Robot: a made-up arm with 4 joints. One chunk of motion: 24 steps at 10 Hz.
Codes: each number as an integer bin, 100 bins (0 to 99) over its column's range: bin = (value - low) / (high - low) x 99, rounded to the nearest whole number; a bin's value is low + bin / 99 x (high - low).
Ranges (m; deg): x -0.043..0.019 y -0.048..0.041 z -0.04..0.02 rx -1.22..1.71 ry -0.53..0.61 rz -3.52..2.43
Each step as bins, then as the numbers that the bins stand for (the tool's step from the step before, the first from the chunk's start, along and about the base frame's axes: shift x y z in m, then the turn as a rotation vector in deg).
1 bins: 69 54 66 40 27 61
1 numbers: 0.00021 0.00055 0.00000 -0.036 -0.219 0.146
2 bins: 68 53 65 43 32 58
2 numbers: -0.00041 -0.00035 -0.00061 0.053 -0.162 -0.034
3 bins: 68 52 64 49 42 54
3 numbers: -0.00041 -0.00125 -0.00121 0.230 -0.046 -0.275
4 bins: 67 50 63 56 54 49
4 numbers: -0.00104 -0.00305 -0.00182 0.437 0.092 -0.575
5 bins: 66 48 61 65 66 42
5 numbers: -0.00167 -0.00485 -0.00303 0.704 0.230 -0.996
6 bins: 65 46 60 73 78 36
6 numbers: -0.00229 -0.00665 -0.00364 0.941 0.368 -1.356
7 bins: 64 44 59 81 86 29
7 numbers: -0.00292 -0.00844 -0.00424 1.177 0.460 -1.777
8 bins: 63 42 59 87 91 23
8 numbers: -0.00355 -0.01024 -0.00424 1.355 0.518 -2.138
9 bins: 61 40 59 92 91 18
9 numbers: -0.00480 -0.01204 -0.00424 1.503 0.518 -2.438
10 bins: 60 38 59 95 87 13
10 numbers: -0.00542 -0.01384 -0.00424 1.592 0.472 -2.739
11 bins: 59 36 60 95 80 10
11 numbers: -0.00605 -0.01564 -0.00364 1.592 0.391 -2.919
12 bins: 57 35 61 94 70 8
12 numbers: -0.00730 -0.01654 -0.00303 1.562 0.276 -3.039
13 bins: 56 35 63 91 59 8
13 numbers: -0.00793 -0.01654 -0.00182 1.473 0.149 -3.039
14 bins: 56 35 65 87 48 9
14 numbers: -0.00793 -0.01654 -0.00061 1.355 0.023 -2.979
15 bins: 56 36 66 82 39 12
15 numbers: -0.00793 -0.01564 0.00000 1.207 -0.081 -2.799
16 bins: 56 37 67 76 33 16
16 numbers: -0.00793 -0.01474 0.00061 1.029 -0.150 -2.558
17 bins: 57 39 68 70 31 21
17 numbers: -0.00730 -0.01294 0.00121 0.852 -0.173 -2.258
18 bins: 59 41 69 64 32 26
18 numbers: -0.00605 -0.01114 0.00182 0.674 -0.162 -1.957
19 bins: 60 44 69 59 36 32
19 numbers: -0.00542 -0.00844 0.00182 0.526 -0.115 -1.597
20 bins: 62 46 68 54 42 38
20 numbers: -0.00417 -0.00665 0.00121 0.378 -0.046 -1.236
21 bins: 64 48 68 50 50 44
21 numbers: -0.00292 -0.00485 0.00121 0.260 0.046 -0.876
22 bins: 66 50 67 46 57 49
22 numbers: -0.00167 -0.00305 0.00061 0.141 0.126 -0.575
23 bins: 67 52 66 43 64 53
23 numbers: -0.00104 -0.00125 0.00000 0.053 0.207 -0.335
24 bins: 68 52 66 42 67 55
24 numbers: -0.00041 -0.00125 0.00000 0.023 0.242 -0.214
